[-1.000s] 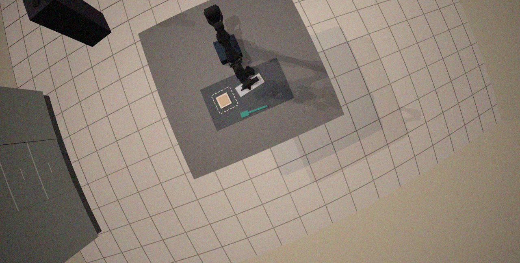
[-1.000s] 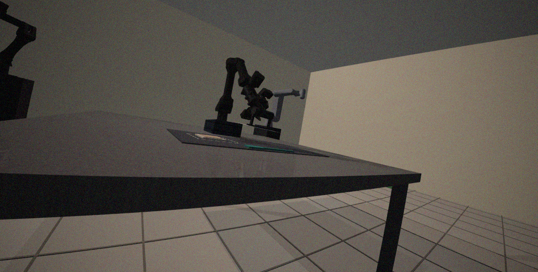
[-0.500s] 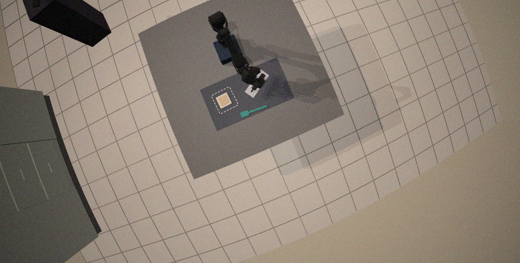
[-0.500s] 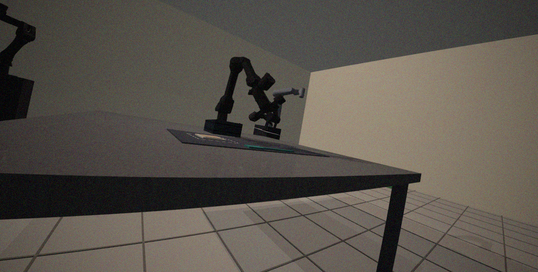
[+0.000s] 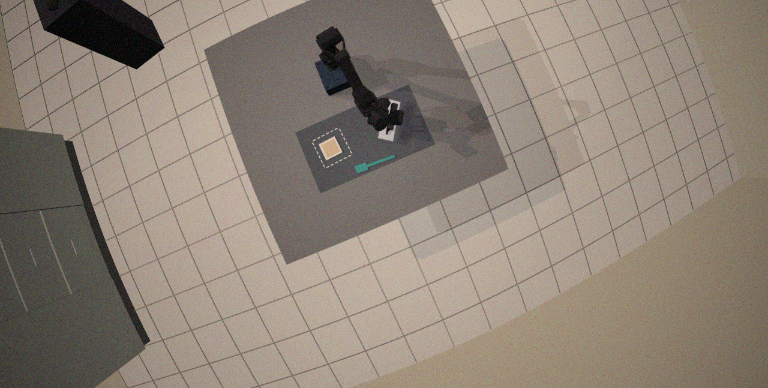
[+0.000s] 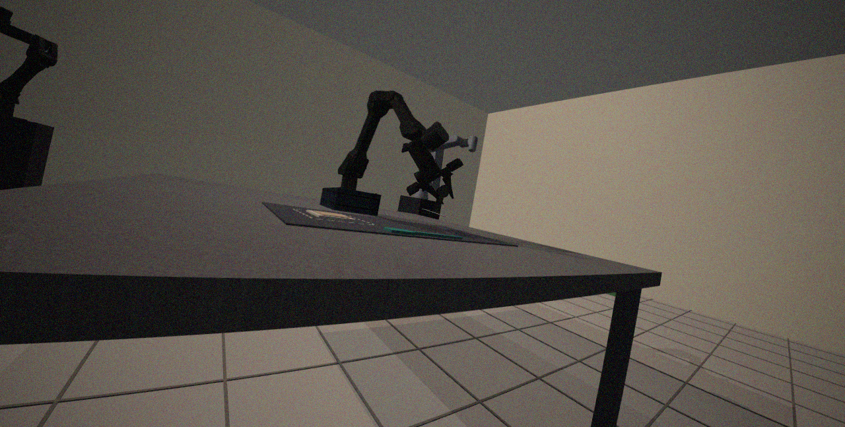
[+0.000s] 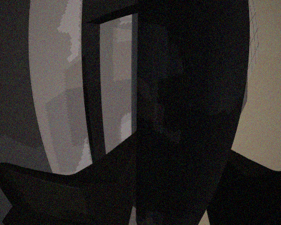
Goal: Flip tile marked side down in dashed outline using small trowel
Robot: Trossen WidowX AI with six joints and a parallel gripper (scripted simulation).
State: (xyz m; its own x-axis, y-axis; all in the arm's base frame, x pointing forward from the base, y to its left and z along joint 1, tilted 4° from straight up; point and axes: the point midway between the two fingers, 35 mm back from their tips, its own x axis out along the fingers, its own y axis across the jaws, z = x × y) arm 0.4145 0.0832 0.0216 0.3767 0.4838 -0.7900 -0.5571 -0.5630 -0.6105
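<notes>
My gripper tip is now 2 cm to the left of the dark-handled trowel, 2 cm past it and 1 cm above it. From my gripper tip the other things lie so: teal trowel 20 cm to the right, 10 cm ahead, 9 cm below; then tile 34 cm to the right, 9 cm below, 8 cm behind; then dark mat 16 cm to the right, 11 cm below, 3 cm behind.
</notes>
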